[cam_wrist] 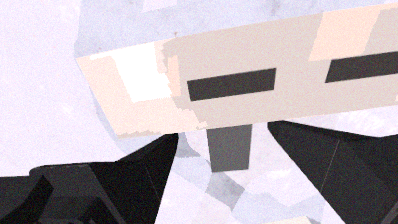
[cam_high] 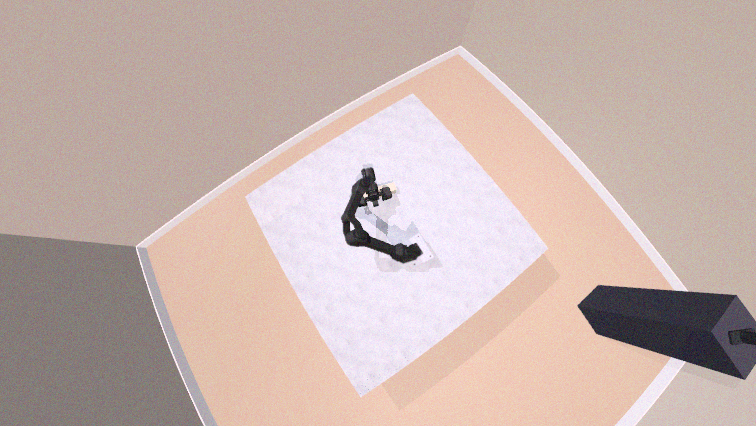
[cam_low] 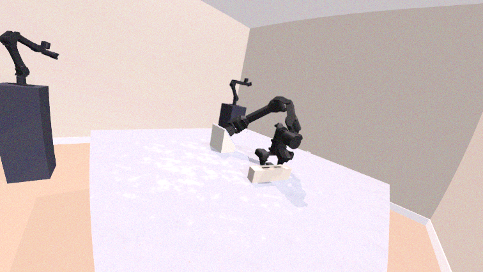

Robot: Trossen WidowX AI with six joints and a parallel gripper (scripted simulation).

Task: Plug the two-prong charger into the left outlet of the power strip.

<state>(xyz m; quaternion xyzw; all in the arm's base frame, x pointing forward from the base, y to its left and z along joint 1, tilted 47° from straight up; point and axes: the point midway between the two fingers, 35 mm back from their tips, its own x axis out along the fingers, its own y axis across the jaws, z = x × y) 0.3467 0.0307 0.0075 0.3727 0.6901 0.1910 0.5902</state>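
The grey two-prong charger lies 2 cm ahead of my gripper tip, 1 cm to the right of it and 1 cm above it.
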